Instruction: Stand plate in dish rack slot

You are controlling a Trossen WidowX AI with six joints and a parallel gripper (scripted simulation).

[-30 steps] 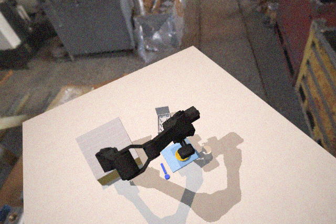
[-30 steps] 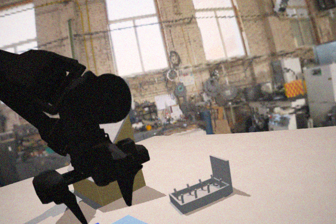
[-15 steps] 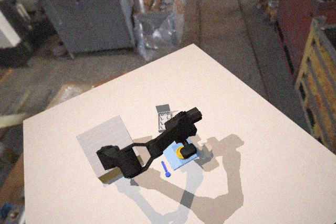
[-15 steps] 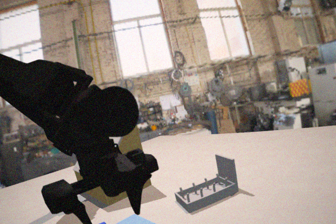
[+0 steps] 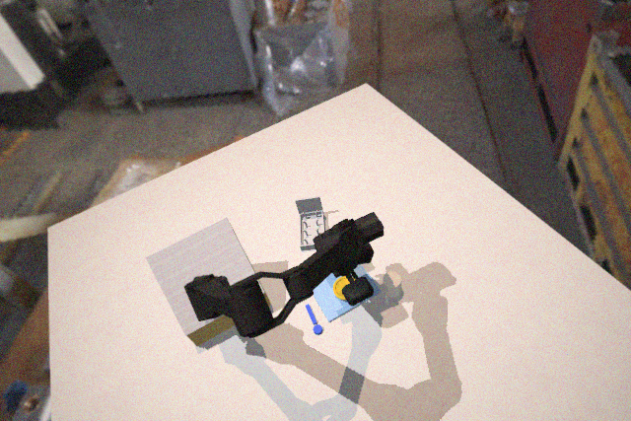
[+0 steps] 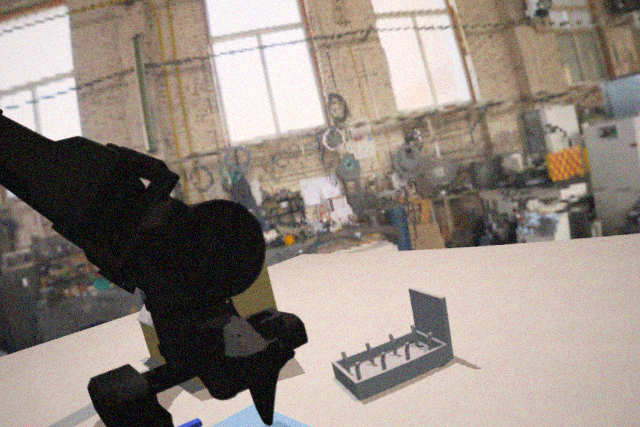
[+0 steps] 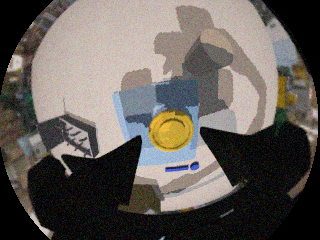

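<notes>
The yellow plate is 10 mm below my gripper tip. Round my gripper tip: cup 100 mm ahead, 60 mm to the right; then light blue mat 10 mm behind, 20 mm to the left, 20 mm below; then blue spoon 110 mm behind, 30 mm to the right, 20 mm below.
</notes>
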